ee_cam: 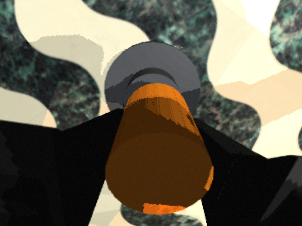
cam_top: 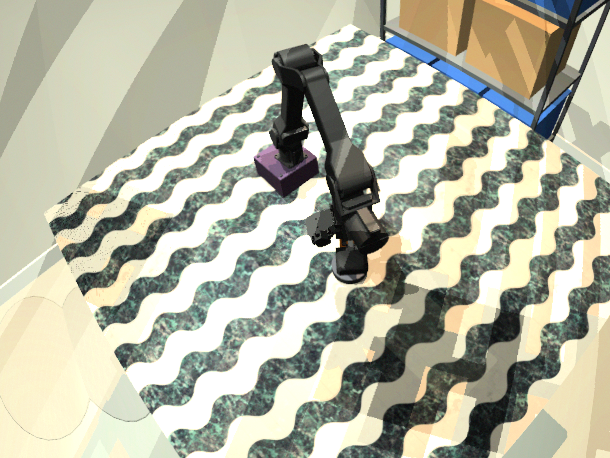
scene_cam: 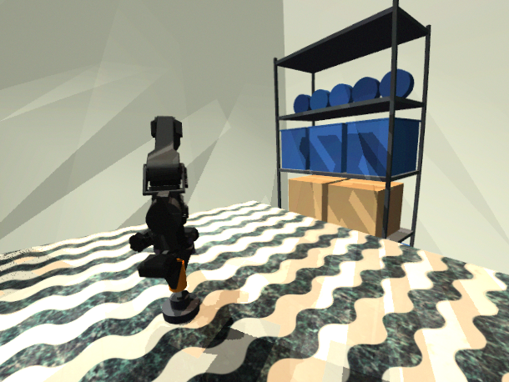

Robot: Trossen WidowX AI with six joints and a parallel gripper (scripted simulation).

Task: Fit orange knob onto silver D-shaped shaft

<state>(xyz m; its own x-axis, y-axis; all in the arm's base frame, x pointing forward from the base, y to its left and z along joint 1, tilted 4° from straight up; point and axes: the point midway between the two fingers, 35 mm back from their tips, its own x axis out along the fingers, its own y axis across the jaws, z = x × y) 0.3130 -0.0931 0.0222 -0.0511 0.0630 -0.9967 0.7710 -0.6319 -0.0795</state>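
Now: the round grey pedestal 4 cm below my gripper tip. Round my gripper tip: orange knob (3 cm above).
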